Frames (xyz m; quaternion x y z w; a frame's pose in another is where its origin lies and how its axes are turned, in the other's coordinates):
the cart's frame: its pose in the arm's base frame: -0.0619 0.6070 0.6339 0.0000 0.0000 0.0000 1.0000
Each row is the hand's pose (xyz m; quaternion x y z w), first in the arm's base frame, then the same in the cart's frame.
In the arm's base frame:
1: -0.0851 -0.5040 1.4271 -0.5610 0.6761 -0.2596 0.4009
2: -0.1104 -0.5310 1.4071 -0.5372 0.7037 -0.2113 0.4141
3: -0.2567 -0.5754 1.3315 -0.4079 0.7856 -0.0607 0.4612
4: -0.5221 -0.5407 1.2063 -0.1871 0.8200 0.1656 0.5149
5: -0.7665 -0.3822 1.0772 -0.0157 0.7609 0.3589 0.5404
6: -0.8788 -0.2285 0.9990 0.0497 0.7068 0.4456 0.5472
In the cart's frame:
1: -0.0232 -1.1110 0.7932 -0.5610 0.6761 -0.2596 0.4009
2: -0.0485 -1.1380 0.7732 -0.5372 0.7037 -0.2113 0.4141
3: -0.1948 -1.1824 0.6976 -0.4079 0.7856 -0.0607 0.4612
4: -0.4602 -1.1477 0.5724 -0.1871 0.8200 0.1656 0.5149
5: -0.7046 -0.9892 0.4433 -0.0157 0.7609 0.3589 0.5404
6: -0.8169 -0.8355 0.3651 0.0497 0.7068 0.4456 0.5472

